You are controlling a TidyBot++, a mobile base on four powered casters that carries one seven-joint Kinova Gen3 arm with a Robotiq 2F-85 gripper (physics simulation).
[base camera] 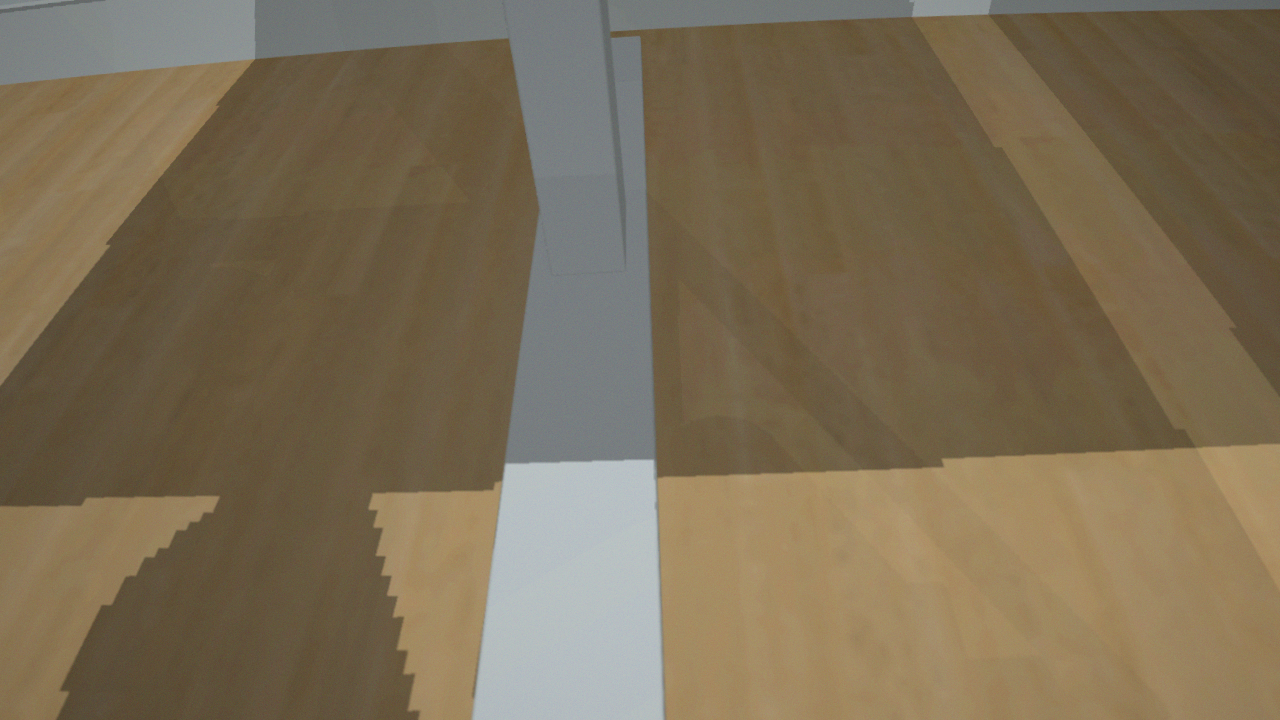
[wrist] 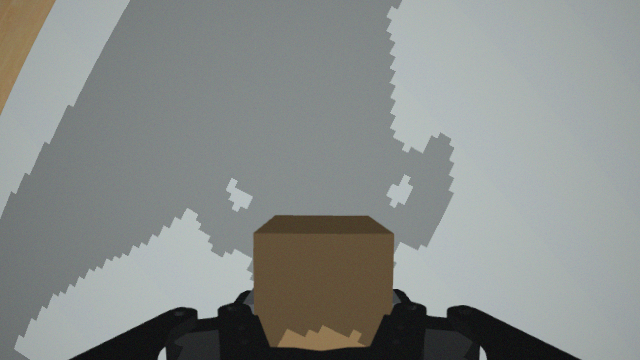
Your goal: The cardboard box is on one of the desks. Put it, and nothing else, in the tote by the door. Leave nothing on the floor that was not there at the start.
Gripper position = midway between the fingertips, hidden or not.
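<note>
Wrist view: the gripper (wrist: 322,300), a brown cardboard box (wrist: 318,280) and a pale grey desk (wrist: 148,148). Base camera view: the desk (base camera: 573,616) is visible; the box is out of frame in the base camera view.
</note>
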